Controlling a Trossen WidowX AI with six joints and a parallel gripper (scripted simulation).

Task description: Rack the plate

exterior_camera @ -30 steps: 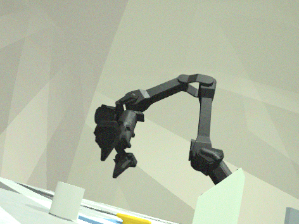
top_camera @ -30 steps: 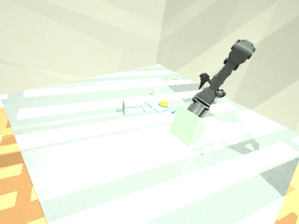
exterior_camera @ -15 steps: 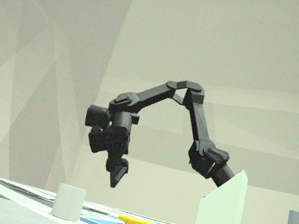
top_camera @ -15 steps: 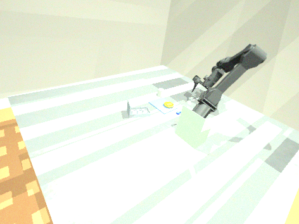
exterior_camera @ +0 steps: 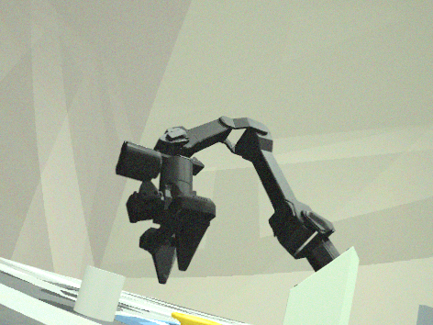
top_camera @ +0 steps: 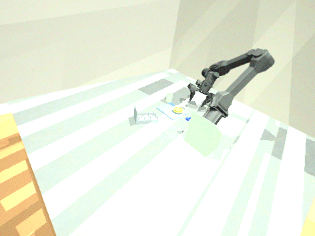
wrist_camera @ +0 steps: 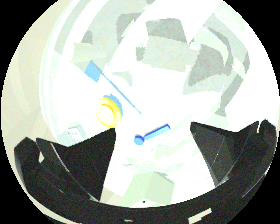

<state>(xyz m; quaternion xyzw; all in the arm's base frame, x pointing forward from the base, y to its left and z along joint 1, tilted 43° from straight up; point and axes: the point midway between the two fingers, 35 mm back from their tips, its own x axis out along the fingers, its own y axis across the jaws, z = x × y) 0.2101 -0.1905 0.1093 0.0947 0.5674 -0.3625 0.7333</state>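
Right now my gripper tip is 6 cm short of the yellow plate, 9 cm to the right of it and 5 cm above it. From my gripper tip the other things lie so: white cylinder (19 cm ahead, 3 cm to the left, 4 cm below); blue spoon (3 cm behind, 6 cm to the left, 6 cm below); light blue mat (9 cm ahead, 10 cm to the left, 6 cm below).
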